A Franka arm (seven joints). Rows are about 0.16 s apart.
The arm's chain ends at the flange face. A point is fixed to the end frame.
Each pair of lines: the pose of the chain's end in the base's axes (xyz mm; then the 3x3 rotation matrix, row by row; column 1 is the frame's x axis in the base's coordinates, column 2 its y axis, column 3 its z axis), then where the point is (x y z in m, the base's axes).
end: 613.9 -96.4 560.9; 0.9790 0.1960 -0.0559; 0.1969 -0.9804 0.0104; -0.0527 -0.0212 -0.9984
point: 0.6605 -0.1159 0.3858
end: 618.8 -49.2 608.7; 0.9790 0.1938 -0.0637; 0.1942 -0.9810 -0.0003; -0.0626 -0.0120 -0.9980
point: 0.6640 -0.0707 0.4335
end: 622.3 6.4 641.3; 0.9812 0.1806 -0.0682; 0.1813 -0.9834 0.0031; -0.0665 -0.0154 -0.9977
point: 0.6664 -0.0153 0.4658
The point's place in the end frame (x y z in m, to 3 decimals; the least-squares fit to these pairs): 0.051 0.032 0.172
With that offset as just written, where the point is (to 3 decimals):
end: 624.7 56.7 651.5; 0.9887 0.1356 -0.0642; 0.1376 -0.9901 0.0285; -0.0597 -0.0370 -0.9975
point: 0.668 0.037 0.476
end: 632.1 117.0 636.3; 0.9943 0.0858 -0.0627; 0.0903 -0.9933 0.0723; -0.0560 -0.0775 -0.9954
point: 0.675 0.102 0.460
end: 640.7 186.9 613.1; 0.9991 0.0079 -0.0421; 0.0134 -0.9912 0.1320; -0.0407 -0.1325 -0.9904
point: 0.685 0.179 0.436
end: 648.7 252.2 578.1; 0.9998 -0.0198 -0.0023; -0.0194 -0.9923 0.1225; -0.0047 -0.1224 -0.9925
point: 0.699 0.241 0.403
